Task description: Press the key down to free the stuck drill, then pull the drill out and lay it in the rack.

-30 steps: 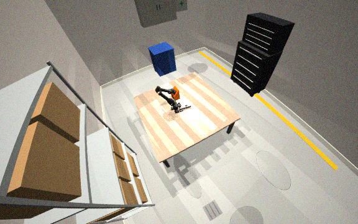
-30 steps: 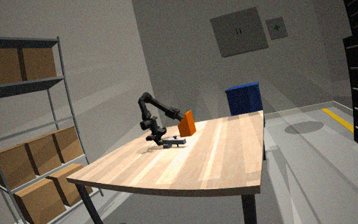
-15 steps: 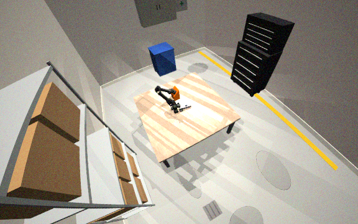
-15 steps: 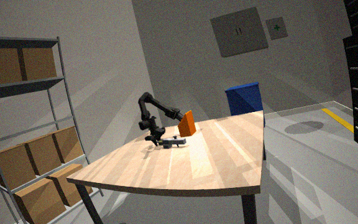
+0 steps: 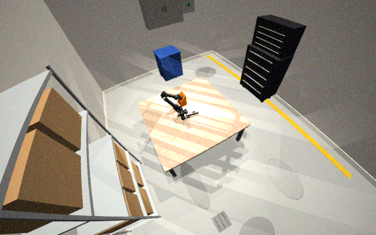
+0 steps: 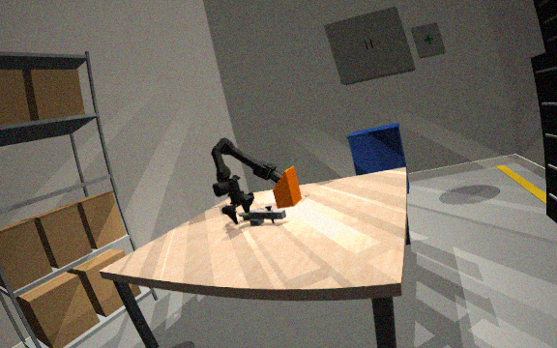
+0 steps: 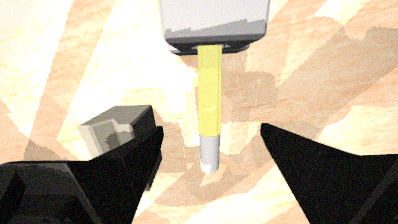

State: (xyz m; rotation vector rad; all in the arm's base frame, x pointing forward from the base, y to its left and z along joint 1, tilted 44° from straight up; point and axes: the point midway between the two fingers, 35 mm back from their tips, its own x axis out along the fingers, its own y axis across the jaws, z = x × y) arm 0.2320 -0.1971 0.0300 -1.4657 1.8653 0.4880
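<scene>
Right now my gripper tip is 10 mm short of the drill, 50 mm to the right of it and 30 mm below it. Also, from my gripper tip: grey grooved block 80 mm behind, 10 mm to the left; then dark key 50 mm ahead, 170 mm to the left, 30 mm above; then grey sleeve 40 mm ahead, 140 mm to the left, 20 mm above.
</scene>
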